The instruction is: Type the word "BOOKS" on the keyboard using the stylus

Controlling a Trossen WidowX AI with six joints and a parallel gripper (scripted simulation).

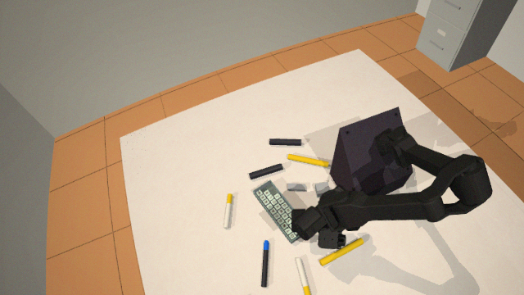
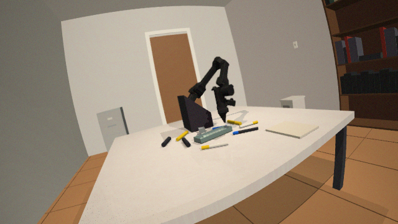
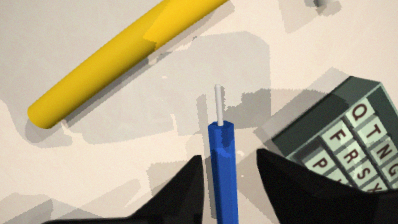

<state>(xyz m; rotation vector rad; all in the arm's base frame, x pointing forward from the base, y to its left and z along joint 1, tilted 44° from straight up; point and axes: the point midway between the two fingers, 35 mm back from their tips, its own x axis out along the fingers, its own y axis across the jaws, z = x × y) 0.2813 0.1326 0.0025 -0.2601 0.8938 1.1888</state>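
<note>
Right now the blue stylus is 30 mm below my gripper tip. The rest, counted from my gripper tip: notepad 400 mm ahead, 140 mm to the left, 30 mm below; then grey block 130 mm to the right, 80 mm behind, 20 mm below; then yellow cylinder 250 mm to the right, 100 mm behind, 30 mm below.
</note>
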